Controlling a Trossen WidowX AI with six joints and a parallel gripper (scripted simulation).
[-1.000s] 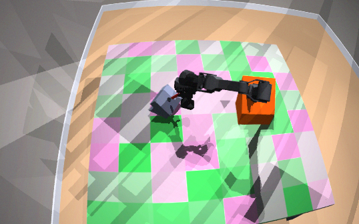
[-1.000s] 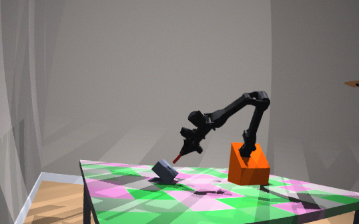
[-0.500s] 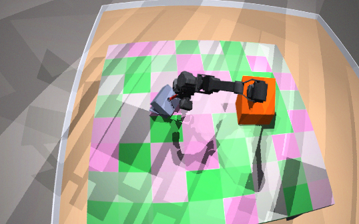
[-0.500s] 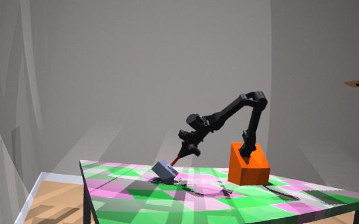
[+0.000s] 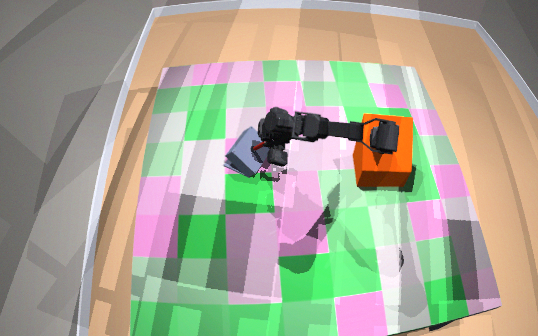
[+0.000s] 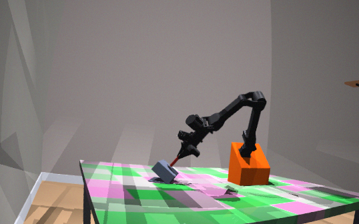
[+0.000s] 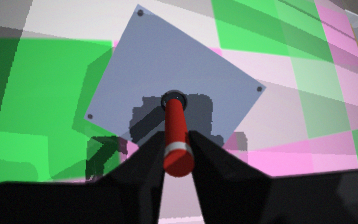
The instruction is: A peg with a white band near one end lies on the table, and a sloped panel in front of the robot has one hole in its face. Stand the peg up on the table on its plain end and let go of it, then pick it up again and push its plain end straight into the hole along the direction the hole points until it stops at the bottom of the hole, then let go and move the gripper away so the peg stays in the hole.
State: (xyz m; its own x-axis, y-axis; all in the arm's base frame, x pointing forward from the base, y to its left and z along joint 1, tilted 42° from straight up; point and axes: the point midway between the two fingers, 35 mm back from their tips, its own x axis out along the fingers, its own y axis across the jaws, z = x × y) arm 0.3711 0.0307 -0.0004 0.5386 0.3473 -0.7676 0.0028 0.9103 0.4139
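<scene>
The grey-blue sloped panel is 50 mm ahead of my gripper tip, 30 mm to the right of it and 80 mm below it. Round my gripper tip: red peg: right at my gripper tip.
</scene>
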